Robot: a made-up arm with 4 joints.
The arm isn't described. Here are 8 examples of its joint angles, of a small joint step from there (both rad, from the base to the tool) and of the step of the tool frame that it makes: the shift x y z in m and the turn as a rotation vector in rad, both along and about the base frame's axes.
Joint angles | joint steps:
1: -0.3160 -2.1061 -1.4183 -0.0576 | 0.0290 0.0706 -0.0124 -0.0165
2: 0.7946 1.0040 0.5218 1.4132 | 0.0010 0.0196 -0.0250 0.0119
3: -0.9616 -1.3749 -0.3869 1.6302 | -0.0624 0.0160 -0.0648 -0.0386
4: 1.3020 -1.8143 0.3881 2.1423 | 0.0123 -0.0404 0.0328 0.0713
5: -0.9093 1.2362 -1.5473 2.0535 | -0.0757 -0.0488 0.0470 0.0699
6: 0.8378 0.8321 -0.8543 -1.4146 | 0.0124 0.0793 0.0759 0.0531
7: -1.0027 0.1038 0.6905 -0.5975 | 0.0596 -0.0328 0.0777 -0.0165
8: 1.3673 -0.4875 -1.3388 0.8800 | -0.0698 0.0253 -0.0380 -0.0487
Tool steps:
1: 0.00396 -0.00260 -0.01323 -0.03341 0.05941 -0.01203
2: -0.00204 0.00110 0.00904 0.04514 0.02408 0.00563
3: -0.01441 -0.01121 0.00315 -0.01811 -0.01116 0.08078
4: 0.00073 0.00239 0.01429 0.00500 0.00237 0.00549
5: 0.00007 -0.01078 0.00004 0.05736 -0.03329 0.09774
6: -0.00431 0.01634 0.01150 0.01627 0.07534 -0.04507
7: 0.02000 0.02986 -0.00795 0.03797 -0.05926 -0.14649
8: -0.00076 0.00883 -0.00041 0.05014 0.00512 0.08884
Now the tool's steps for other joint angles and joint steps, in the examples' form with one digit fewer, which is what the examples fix.
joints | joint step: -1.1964 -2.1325 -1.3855 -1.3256 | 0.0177 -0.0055 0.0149 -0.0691
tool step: 0.0011 0.0005 0.0019 0.0657 -0.0269 0.0228
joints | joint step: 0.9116 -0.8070 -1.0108 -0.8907 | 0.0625 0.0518 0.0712 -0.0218
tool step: -0.0022 -0.0066 -0.0099 0.0082 -0.0676 -0.0699
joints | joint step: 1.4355 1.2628 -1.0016 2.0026 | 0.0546 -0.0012 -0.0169 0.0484
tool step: 0.0107 -0.0085 -0.0041 0.0343 -0.0019 -0.0170
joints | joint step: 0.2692 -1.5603 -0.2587 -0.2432 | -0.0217 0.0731 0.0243 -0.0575
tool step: -0.0076 0.0098 -0.0180 0.0334 -0.0001 0.0356
